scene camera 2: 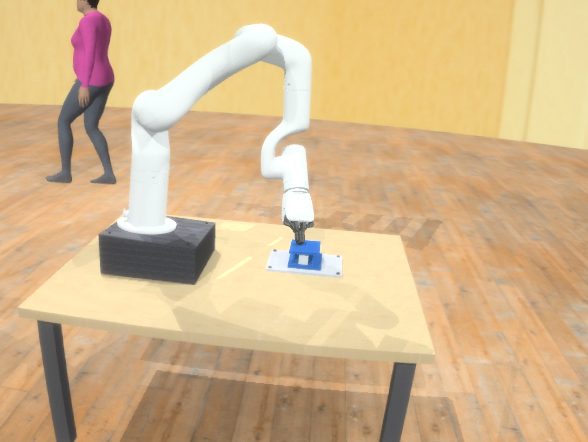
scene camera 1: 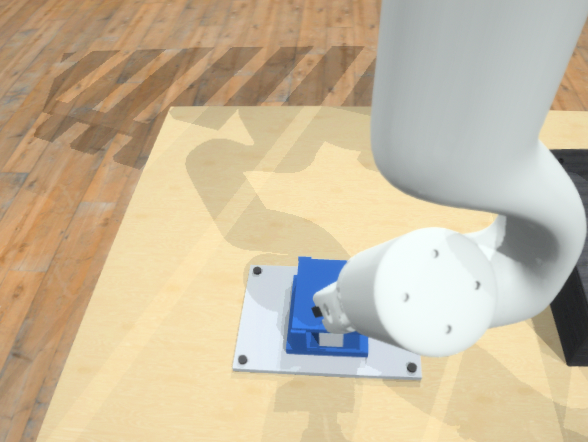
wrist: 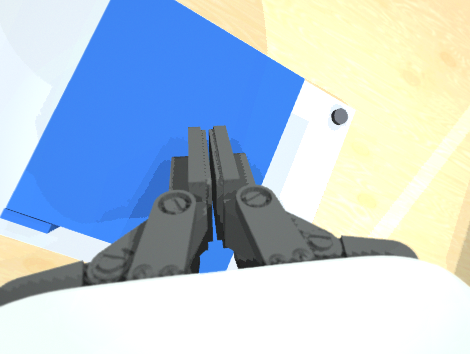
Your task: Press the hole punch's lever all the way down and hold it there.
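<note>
The hole punch's blue lever (scene camera 1: 320, 277) (scene camera 2: 312, 247) (wrist: 145, 85) lies about level above its blue base (scene camera 1: 298, 350) (scene camera 2: 312, 267). A white block (scene camera 1: 331, 340) (scene camera 2: 303, 259) shows between lever and base at one end. My gripper (scene camera 1: 317, 311) (scene camera 2: 300, 242) (wrist: 207, 155) is shut and empty. It points down, with its fingertips at the top of the lever, apparently touching it, towards the robot's side in scene camera 2. The arm hides part of the lever in scene camera 1. Whether the lever is at its lowest point cannot be told for certain.
The punch stands on a pale plate (scene camera 1: 265, 325) (scene camera 2: 331, 265) (wrist: 320, 100) with dark bolts at its corners. The plate lies on the wooden table (scene camera 1: 150, 325) (scene camera 2: 240, 310). The arm's black base block (scene camera 1: 575, 320) (scene camera 2: 150, 260) stands at the other side. A person (scene camera 2: 94, 55) is beyond the table.
</note>
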